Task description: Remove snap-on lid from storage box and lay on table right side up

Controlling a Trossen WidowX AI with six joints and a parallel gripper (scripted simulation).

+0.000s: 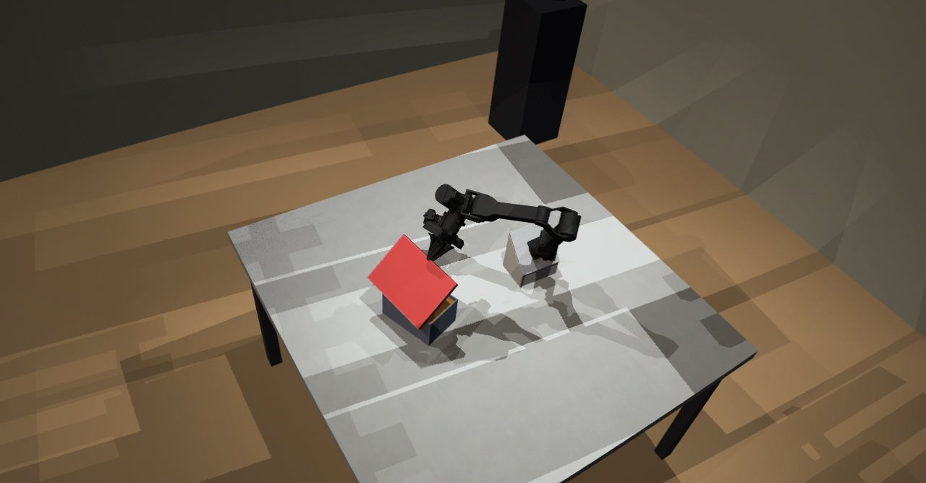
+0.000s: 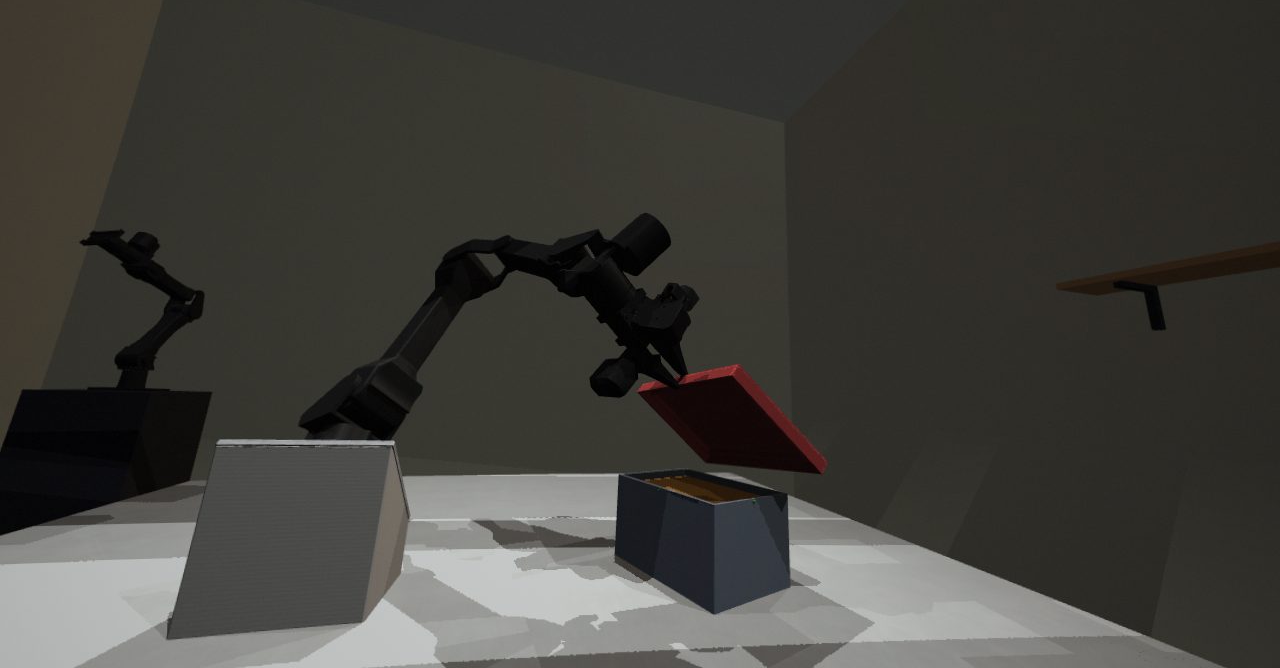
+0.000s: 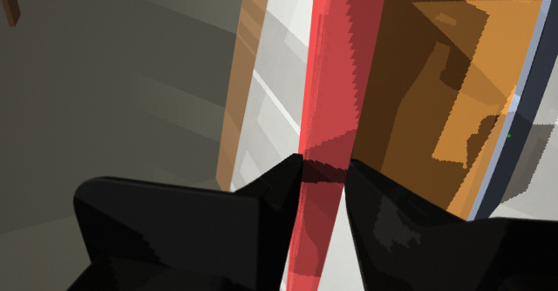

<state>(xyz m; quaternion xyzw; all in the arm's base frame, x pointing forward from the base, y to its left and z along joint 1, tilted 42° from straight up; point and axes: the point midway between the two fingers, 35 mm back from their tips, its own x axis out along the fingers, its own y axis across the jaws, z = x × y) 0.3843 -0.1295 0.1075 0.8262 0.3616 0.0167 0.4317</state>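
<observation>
The red lid is 6 cm ahead of my gripper tip, 1 cm to the left of it and 5 cm below it. Round my gripper tip: storage box 3 cm ahead, 1 cm to the left, 19 cm below.
</observation>
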